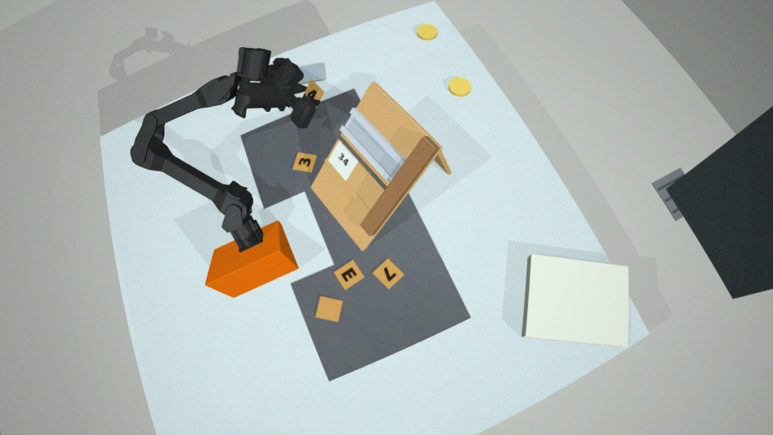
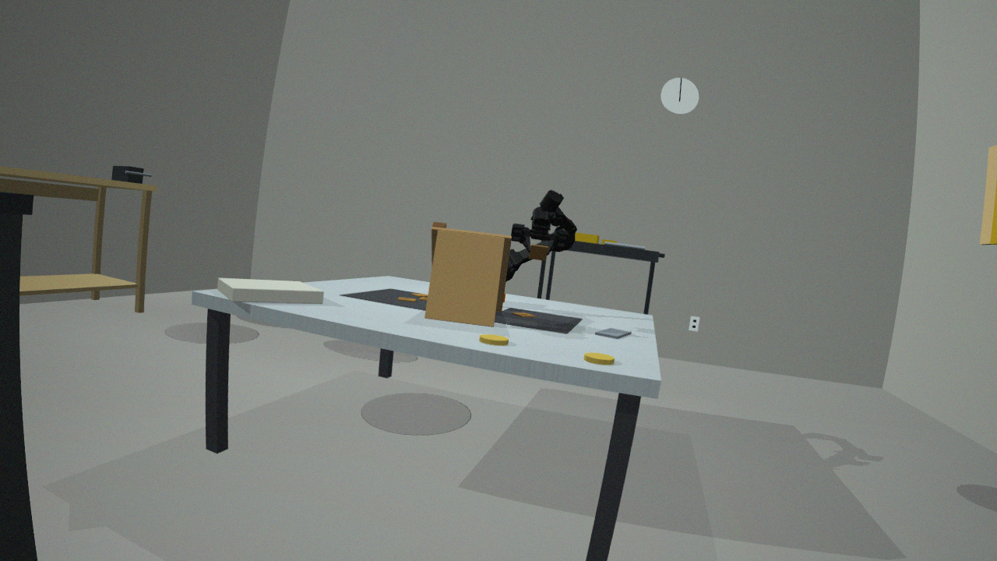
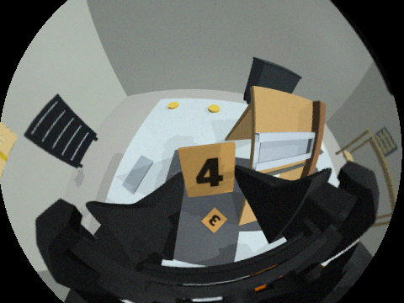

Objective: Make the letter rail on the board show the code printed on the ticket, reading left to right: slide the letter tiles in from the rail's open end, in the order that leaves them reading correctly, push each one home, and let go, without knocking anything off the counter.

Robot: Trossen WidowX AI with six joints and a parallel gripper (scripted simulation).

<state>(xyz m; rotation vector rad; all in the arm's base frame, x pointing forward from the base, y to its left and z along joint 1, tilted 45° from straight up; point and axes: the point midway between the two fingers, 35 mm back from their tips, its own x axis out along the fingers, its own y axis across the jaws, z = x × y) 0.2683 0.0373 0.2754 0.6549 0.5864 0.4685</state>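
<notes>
Right now the white ticket is 14 cm to the right of my gripper tip, 11 cm below it and 1 cm ahead of it. The rest, counted from my gripper tip: tile marked 4 (right at my gripper tip); grey plate (27 cm to the left, 22 cm below, 2 cm ahead); tile marked 3 (22 cm below, 9 cm behind, 4 cm to the right).
</notes>
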